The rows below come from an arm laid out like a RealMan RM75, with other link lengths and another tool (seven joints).
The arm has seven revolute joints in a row. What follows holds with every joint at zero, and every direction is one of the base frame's. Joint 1 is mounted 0.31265 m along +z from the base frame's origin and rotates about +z. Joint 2 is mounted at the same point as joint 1 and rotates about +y. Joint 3 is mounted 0.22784 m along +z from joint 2 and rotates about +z. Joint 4 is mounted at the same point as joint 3 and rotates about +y. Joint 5 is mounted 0.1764 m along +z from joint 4 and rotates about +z. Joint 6 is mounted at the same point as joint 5 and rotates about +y. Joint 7 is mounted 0.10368 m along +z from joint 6 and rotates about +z. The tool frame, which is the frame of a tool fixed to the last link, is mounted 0.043 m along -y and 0.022 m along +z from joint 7; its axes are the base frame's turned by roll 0.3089, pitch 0 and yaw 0.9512 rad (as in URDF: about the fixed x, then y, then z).
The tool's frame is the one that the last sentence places.
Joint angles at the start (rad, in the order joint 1, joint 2, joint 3, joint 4, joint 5, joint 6, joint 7):
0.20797 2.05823 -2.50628 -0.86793 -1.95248 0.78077 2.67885
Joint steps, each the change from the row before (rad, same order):
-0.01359 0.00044 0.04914 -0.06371 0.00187 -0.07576 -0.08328
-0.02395 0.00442 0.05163 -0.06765 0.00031 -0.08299 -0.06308
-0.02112 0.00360 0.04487 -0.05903 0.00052 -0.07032 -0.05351
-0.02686 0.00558 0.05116 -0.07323 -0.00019 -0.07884 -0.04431
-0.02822 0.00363 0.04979 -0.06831 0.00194 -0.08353 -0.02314
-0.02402 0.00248 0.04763 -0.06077 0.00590 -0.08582 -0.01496
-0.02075 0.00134 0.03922 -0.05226 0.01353 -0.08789 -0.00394
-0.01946 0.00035 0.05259 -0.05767 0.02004 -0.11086 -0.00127
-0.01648 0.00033 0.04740 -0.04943 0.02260 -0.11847 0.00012
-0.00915 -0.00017 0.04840 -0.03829 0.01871 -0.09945 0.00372
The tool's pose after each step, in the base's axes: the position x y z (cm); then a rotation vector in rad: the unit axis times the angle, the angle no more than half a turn. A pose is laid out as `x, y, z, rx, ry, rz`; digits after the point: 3 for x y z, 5 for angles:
24.423, 26.520, 5.089, -1.17911, 1.63716, 0.89109
23.687, 26.775, 5.133, -1.18877, 1.65244, 0.86852
23.019, 27.029, 5.333, -1.20027, 1.66102, 0.85525
22.152, 27.301, 5.683, -1.20840, 1.68198, 0.85885
21.554, 27.492, 6.086, -1.21071, 1.71881, 0.86373
21.076, 27.686, 6.501, -1.21601, 1.75920, 0.86612
20.709, 27.757, 6.704, -1.22487, 1.81352, 0.86286
20.314, 27.918, 7.075, -1.23876, 1.87834, 0.85886
19.917, 27.936, 7.229, -1.26754, 1.94699, 0.84242
19.617, 28.054, 7.600, -1.28948, 1.99894, 0.83428

